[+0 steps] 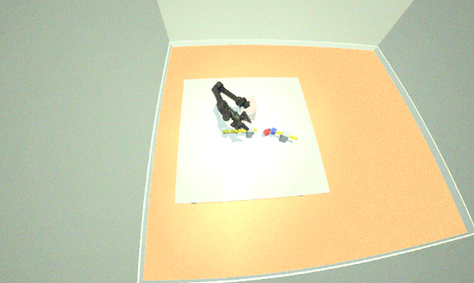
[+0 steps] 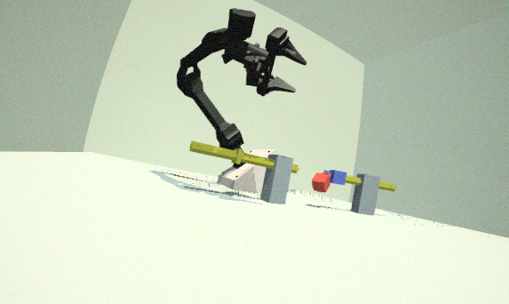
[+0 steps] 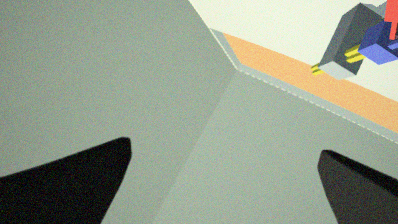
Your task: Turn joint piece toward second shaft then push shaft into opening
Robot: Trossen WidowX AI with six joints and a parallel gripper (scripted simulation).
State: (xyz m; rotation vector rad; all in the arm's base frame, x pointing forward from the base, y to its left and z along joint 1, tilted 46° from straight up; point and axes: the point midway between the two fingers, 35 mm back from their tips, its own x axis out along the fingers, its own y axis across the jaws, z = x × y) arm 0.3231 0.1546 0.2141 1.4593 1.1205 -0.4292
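The red joint piece lies 240 mm below my gripper tip, 180 mm to the left of it and 80 mm behind it.
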